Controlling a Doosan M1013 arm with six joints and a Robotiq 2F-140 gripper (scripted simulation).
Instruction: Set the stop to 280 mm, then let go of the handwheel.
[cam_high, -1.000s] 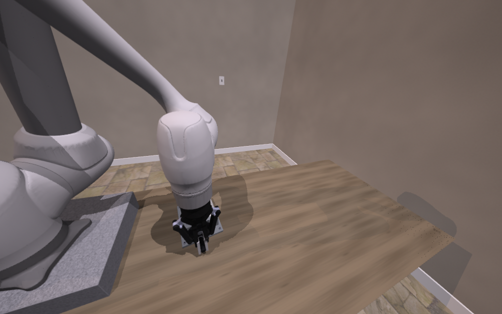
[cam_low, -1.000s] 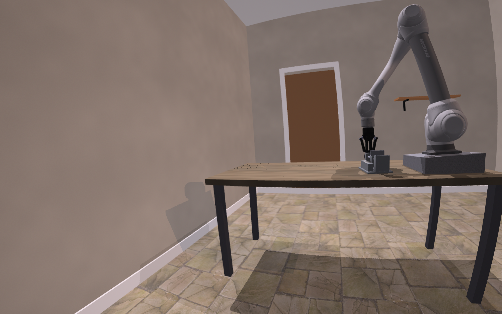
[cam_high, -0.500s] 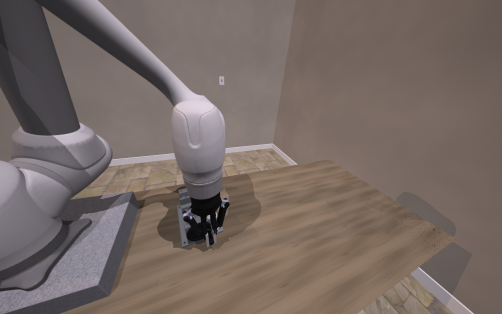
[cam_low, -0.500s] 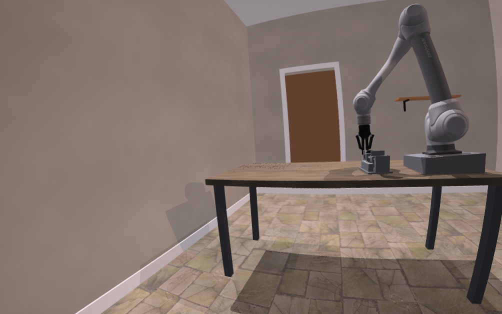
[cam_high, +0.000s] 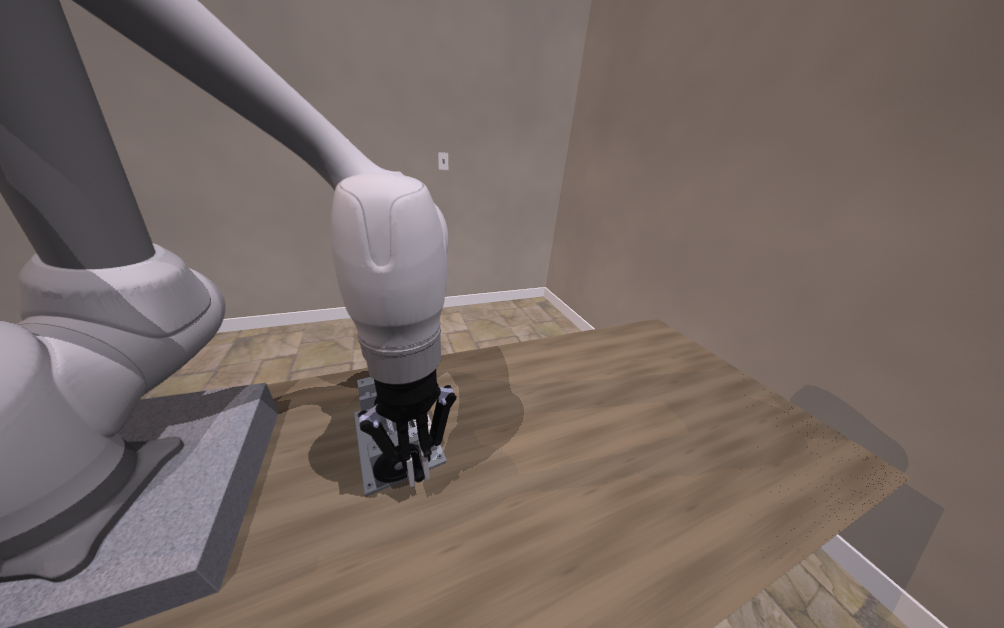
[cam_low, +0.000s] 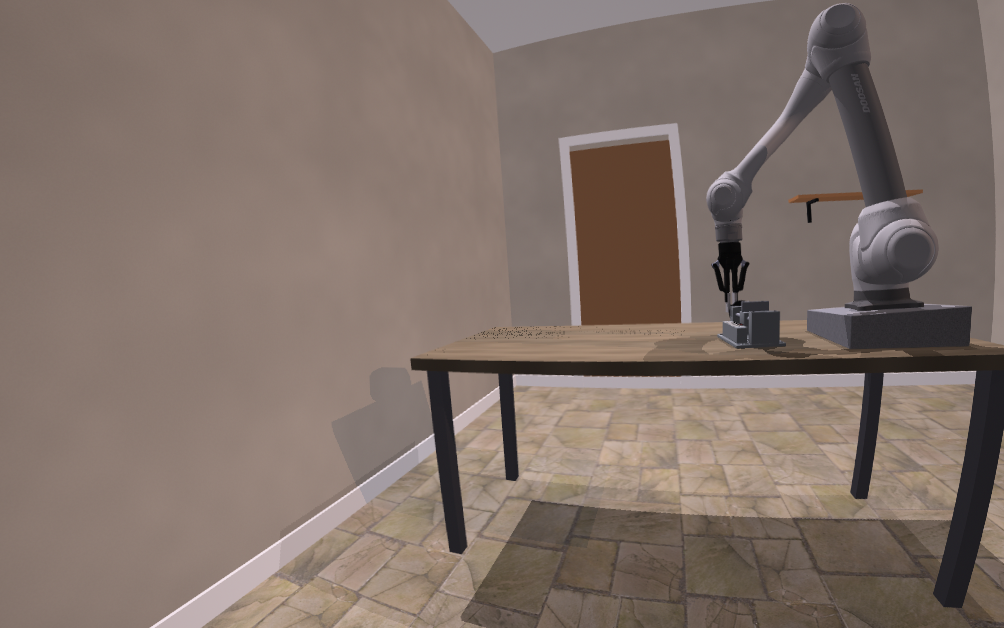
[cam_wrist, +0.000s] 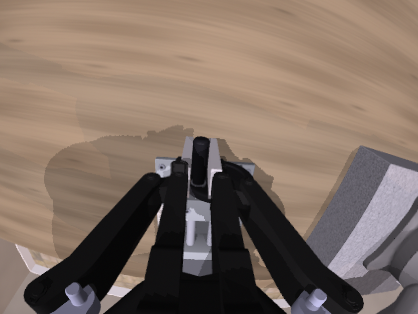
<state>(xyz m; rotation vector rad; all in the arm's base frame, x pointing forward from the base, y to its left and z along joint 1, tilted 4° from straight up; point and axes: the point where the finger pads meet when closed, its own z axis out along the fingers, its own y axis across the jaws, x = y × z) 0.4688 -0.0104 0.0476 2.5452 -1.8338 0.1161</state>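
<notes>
Right now the handwheel is 1 cm behind my hand, 2 cm to the left of it and 2 cm below it.
</notes>
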